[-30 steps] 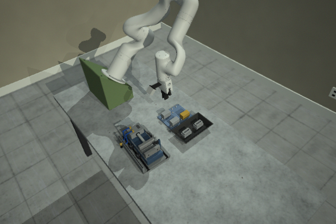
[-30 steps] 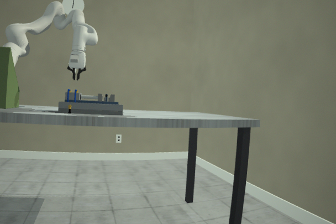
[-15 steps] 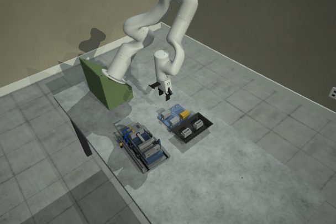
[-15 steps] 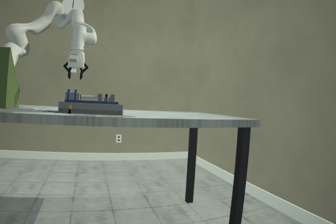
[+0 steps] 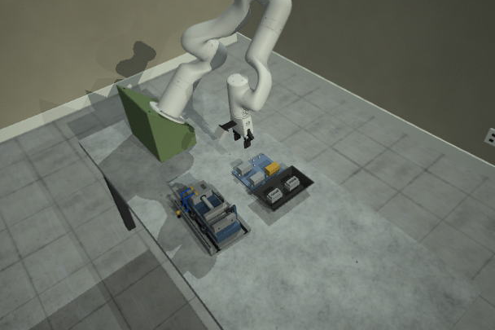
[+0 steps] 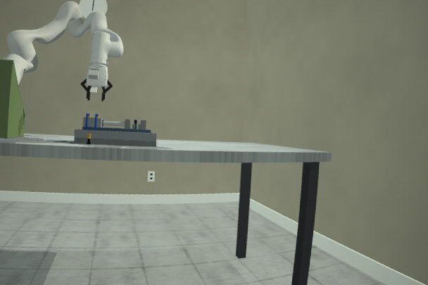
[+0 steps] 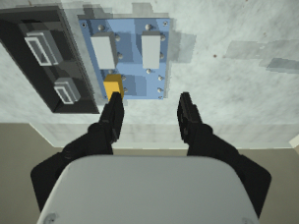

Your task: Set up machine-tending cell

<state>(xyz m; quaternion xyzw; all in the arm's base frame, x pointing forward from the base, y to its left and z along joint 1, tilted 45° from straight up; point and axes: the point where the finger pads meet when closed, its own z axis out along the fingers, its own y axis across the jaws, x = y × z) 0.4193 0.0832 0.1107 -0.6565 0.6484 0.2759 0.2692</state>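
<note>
Now: hand 17 cm above the aluminium blank. Also, from my hand: cylinder rod: 10 cm ahead, 26 cm to the right, 12 cm below; vise: 12 cm ahead, 27 cm to the right, 16 cm below; brass blank: 9 cm ahead, 9 cm to the left, 17 cm below.
</note>
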